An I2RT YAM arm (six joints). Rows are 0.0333 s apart.
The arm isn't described. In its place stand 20 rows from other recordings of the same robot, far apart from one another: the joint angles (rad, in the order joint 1, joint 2, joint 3, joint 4, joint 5, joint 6), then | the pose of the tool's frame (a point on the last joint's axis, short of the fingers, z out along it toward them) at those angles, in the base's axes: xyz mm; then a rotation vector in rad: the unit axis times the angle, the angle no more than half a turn.
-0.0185 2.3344 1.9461 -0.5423 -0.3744 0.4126 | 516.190 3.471 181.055 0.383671 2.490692 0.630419
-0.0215 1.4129 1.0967 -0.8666 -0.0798 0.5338 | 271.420 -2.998 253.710 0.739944 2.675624 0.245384
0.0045 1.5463 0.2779 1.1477 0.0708 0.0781 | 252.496 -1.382 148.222 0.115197 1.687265 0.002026
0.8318 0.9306 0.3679 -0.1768 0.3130 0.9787 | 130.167 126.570 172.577 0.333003 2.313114 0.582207
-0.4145 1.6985 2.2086 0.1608 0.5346 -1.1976 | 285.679 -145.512 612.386 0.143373 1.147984 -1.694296
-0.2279 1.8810 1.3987 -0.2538 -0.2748 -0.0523 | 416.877 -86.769 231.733 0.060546 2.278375 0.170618
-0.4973 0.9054 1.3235 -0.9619 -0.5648 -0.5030 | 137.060 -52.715 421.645 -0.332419 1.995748 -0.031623
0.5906 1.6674 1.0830 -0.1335 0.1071 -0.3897 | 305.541 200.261 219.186 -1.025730 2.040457 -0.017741
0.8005 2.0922 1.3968 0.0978 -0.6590 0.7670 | 306.410 347.112 174.047 -0.485387 2.448215 1.512077
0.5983 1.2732 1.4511 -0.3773 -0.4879 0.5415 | 219.037 169.503 447.419 -0.437362 1.873906 1.227484
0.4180 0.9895 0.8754 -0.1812 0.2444 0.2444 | 212.886 85.133 334.267 0.007379 1.863435 0.231667
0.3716 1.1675 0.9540 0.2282 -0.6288 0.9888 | 245.199 118.029 364.559 -0.018130 1.786281 1.511615
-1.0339 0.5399 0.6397 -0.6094 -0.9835 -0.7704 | 83.349 -82.090 287.600 -0.318085 1.822986 -0.226540
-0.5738 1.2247 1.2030 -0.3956 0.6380 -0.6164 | 215.651 -164.631 374.935 0.412686 2.141906 -1.361011
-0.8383 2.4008 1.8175 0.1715 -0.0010 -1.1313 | 369.690 -410.977 162.937 -0.324432 2.193714 -1.208550
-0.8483 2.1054 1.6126 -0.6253 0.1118 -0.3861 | 292.327 -337.633 179.258 0.674866 2.710896 -0.499790
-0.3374 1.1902 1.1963 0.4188 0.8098 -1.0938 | 233.359 -109.185 460.729 0.306697 1.451880 -1.656772
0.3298 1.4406 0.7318 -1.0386 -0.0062 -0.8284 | 181.123 62.232 153.445 1.625301 -2.487104 -0.073823
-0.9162 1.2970 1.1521 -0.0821 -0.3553 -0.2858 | 195.115 -233.886 367.497 0.313283 1.788988 -0.542380
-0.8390 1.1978 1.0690 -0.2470 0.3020 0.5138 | 175.829 -211.613 347.749 1.379741 1.395914 -0.508196
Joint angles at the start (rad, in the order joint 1, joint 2, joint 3, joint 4, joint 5, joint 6): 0.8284, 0.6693, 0.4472, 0.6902, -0.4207, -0.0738
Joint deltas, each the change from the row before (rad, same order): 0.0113, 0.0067, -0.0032, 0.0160, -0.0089, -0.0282; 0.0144, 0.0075, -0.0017, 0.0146, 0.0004, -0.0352; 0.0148, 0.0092, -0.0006, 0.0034, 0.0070, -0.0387; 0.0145, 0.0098, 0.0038, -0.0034, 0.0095, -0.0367; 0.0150, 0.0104, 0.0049, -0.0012, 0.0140, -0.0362; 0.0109, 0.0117, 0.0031, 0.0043, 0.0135, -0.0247; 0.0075, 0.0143, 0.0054, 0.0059, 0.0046, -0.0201; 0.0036, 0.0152, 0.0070, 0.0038, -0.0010, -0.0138
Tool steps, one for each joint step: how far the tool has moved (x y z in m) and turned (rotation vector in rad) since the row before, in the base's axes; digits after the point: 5 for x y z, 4 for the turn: -0.00118, 0.00183, -0.00059, -0.0050, -0.0319, 0.0076; -0.00121, 0.00212, -0.00027, -0.0037, -0.0344, -0.0006; -0.00054, 0.00272, -0.00115, -0.0110, -0.0276, -0.0076; -0.00032, 0.00287, -0.00036, -0.0122, -0.0232, -0.0091; -0.00031, 0.00288, 0.00015, -0.0089, -0.0231, -0.0123; 0.00026, 0.00259, -0.00018, -0.0050, -0.0146, -0.0113; 0.00065, 0.00270, 0.00030, -0.0055, -0.0144, -0.0048; 0.00116, 0.00261, 0.00045, -0.0067, -0.0100, -0.0010
